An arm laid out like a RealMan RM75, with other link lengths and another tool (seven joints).
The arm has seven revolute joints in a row. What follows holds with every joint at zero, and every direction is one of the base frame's.
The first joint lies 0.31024 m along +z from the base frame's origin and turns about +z.
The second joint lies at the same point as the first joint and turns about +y.
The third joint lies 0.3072 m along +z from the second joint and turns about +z.
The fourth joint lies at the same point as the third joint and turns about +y.
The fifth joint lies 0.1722 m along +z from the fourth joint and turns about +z.
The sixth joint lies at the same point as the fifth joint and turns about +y.
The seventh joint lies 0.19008 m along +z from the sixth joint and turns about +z.
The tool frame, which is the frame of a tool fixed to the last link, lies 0.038 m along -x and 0.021 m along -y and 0.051 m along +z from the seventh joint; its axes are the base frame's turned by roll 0, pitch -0.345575 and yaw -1.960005 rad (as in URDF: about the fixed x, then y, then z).
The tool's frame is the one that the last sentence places.
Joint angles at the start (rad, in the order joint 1, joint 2, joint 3, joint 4, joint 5, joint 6, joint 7): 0.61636 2.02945 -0.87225 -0.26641 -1.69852 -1.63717 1.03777
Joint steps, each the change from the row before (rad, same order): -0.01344 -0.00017 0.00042 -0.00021 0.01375 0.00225 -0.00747; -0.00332 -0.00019 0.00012 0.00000 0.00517 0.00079 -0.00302; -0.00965 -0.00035 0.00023 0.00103 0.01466 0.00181 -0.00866; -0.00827 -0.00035 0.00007 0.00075 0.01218 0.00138 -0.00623; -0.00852 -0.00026 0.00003 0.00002 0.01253 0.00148 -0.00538
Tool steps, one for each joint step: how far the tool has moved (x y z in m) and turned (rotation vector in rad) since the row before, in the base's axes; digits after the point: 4 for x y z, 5 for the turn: 0.0038 0.0001 0.0025 0.01535 0.00663 -0.01303; 0.0008 0.0003 0.0010 0.00590 0.00232 -0.00303; 0.0025 0.0006 0.0026 0.01581 0.00712 -0.00923; 0.0022 0.0004 0.0022 0.01255 0.00590 -0.00849; 0.0023 0.0005 0.0023 0.01274 0.00593 -0.00905
